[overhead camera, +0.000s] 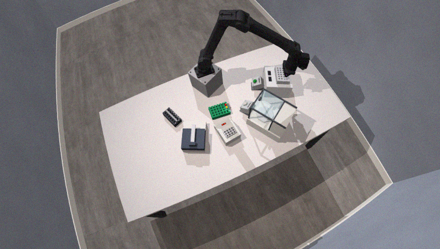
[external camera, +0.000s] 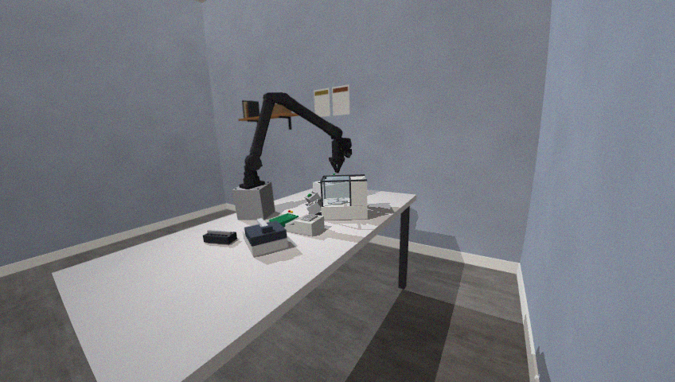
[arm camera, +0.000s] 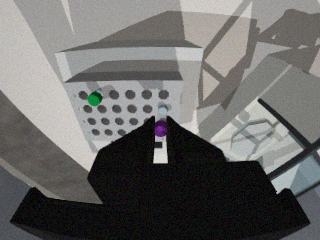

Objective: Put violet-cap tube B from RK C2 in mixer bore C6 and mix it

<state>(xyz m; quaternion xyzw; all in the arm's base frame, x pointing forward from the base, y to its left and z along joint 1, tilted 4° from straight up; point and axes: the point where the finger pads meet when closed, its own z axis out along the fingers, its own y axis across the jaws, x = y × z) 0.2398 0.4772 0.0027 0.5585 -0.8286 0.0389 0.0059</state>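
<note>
My hand is 20 mm above the violet-capped tube B. Round my hand: green start key: 110 mm behind, 160 mm to the right, 140 mm below; grey bore block: 40 mm behind, 10 mm to the left, 50 mm below; red-capped tube: 20 mm behind, 420 mm to the right, 180 mm below.
</note>
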